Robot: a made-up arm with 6 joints.
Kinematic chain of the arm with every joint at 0, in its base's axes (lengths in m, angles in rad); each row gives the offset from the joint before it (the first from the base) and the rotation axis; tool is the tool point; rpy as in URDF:
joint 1: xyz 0 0 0.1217 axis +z
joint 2: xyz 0 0 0 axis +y
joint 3: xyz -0.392 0 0.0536 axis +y
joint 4: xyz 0.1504 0 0.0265 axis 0.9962 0 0.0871
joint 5: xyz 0 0 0 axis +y
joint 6: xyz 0.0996 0 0.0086 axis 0.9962 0 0.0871
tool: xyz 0 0 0 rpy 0 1.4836 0
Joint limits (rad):
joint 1: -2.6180..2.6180
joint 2: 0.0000..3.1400
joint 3: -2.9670..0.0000
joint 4: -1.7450..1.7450
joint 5: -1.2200..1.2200
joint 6: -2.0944..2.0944
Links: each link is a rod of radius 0.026 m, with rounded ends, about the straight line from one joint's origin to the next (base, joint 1, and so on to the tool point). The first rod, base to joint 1, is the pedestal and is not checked.
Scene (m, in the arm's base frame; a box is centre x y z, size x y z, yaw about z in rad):
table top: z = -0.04
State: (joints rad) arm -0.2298 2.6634 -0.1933 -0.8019 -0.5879 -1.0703
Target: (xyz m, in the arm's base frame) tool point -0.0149 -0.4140 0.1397
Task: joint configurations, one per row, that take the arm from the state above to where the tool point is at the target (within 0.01 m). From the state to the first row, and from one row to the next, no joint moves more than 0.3 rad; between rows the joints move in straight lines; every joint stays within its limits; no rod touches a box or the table.
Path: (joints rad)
1: -0.5205 2.6029 -0.3227 -0.7501 -0.6027 -1.0703
2: -0.8112 2.5423 -0.4521 -0.6983 -0.6176 -1.0703
3: -1.1020 2.4818 -0.5814 -0.6465 -0.6324 -1.0703
4: -1.3927 2.4213 -0.7108 -0.5948 -0.6472 -1.0703
5: -1.6834 2.3607 -0.8402 -0.5430 -0.6620 -1.0703

